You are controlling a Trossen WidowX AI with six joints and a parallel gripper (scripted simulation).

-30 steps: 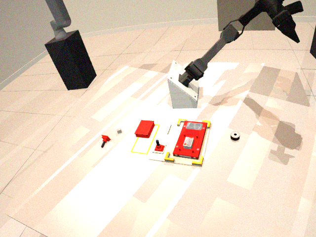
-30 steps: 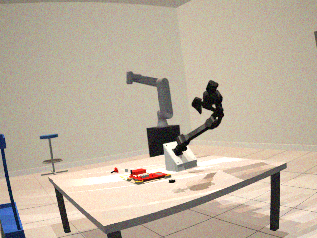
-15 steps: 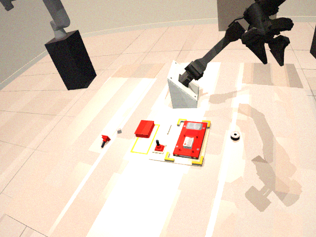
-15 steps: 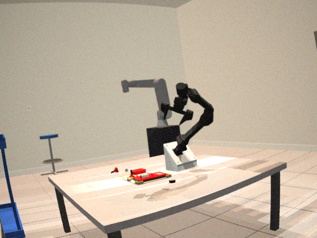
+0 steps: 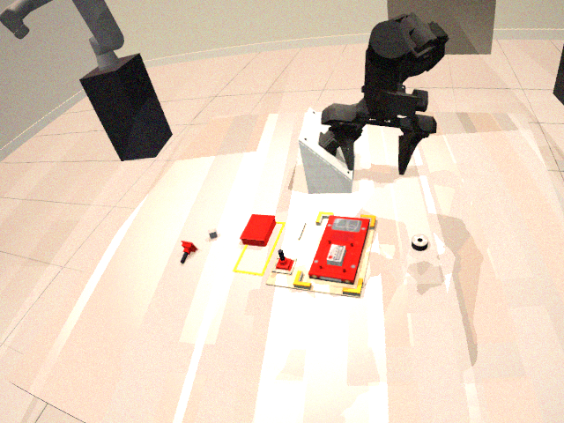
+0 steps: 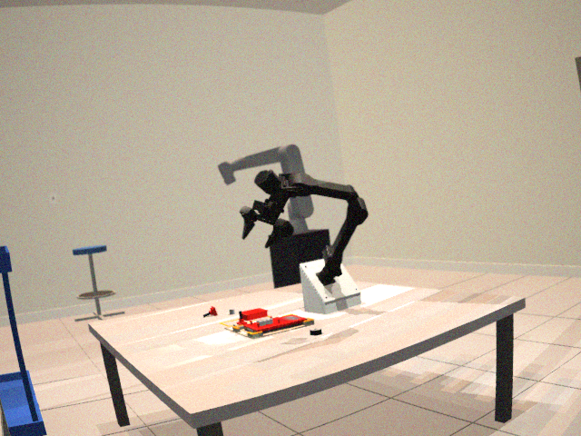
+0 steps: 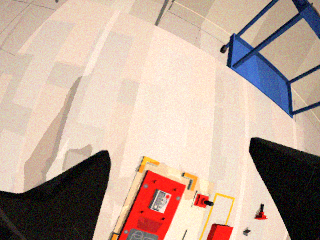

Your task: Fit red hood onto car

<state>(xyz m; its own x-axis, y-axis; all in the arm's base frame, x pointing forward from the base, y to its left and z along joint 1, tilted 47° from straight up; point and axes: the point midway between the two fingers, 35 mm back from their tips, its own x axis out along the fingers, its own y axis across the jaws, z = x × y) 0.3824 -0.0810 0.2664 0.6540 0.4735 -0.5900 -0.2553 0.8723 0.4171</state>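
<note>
The red hood is 180 mm behind my gripper tip, 320 mm to the right of it and 310 mm below it. The rest, counted from my gripper tip: black-and-white wheel: 130 mm behind, 100 mm to the left, 310 mm below; grey engine block: 70 mm behind, 90 mm to the right, 300 mm below.
</note>
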